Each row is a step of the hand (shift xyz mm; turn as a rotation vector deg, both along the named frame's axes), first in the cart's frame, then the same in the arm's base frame.
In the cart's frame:
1: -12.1 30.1 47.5 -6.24 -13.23 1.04
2: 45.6 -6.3 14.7 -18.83 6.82 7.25
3: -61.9 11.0 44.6 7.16 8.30 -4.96
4: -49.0 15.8 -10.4 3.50 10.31 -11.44
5: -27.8 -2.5 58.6 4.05 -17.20 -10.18
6: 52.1 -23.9 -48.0 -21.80 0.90 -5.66
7: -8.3 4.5 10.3 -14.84 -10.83 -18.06
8: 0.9 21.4 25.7 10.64 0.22 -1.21
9: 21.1 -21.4 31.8 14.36 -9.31 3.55
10: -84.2 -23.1 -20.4 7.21 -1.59 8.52
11: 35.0 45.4 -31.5 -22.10 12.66 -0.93
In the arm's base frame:
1: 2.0 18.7 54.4 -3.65 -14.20 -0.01
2: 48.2 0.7 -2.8 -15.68 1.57 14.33
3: -42.6 -9.3 63.6 3.74 10.28 -5.00
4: -51.1 7.1 10.0 -2.24 12.56 -9.31
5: -4.3 -17.8 62.3 2.34 -14.09 -14.56
6: 34.0 -4.5 -66.4 -22.29 -2.60 2.11
7: -4.5 1.0 13.2 -18.78 -10.45 -14.20
8: 7.3 16.6 28.1 9.36 2.57 -4.53
9: 33.8 -21.7 17.5 15.77 -6.67 -3.52
10: -82.1 -35.9 3.5 9.94 -1.49 5.11
11: 15.0 56.1 -30.0 -22.41 7.90 9.21

